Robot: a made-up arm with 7 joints.
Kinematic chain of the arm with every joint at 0, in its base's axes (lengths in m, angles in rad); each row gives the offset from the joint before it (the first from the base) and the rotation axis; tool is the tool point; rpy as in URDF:
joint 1: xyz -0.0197 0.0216 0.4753 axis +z
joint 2: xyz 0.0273 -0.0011 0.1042 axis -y
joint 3: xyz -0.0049 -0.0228 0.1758 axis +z
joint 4: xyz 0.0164 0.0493 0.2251 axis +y
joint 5: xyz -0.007 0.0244 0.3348 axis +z
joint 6: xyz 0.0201 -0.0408 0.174 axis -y
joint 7: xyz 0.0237 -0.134 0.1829 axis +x
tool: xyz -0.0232 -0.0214 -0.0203 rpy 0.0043 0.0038 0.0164
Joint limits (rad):
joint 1: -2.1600..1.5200
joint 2: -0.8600..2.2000
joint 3: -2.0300..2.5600
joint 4: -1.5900..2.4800
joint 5: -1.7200..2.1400
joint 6: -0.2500..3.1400
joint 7: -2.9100..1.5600
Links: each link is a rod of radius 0.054 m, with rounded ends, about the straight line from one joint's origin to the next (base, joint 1, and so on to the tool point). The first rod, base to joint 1, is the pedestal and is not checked.
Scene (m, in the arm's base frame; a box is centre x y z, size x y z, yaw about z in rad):
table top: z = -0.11
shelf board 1: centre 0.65 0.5 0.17 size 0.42 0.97 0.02 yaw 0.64
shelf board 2: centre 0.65 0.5 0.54 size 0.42 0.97 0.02 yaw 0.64
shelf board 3: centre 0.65 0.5 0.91 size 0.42 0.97 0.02 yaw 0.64
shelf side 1: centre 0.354 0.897 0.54 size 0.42 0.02 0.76 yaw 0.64
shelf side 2: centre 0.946 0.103 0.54 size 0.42 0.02 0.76 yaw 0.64
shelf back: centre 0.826 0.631 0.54 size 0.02 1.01 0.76 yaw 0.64
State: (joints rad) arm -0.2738 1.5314 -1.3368 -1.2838 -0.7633 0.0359 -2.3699
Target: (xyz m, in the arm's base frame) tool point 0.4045 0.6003 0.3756
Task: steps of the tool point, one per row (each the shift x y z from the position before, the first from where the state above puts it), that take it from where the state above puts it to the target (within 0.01 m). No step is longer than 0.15 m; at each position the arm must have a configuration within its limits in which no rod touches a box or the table.
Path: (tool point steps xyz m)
1: 0.1436 -0.0070 -0.0052
2: 0.1323 -0.0448 -0.0025
3: 0.1087 -0.0757 0.0010
4: 0.0765 -0.0962 0.0045
5: 0.0400 -0.1035 0.0070
6: 0.0558 0.0417 0.0042
7: 0.0482 0.0379 0.0028
8: 0.0404 0.0320 0.0006
9: 0.0327 0.0244 -0.0024
10: 0.0258 0.0150 -0.0052

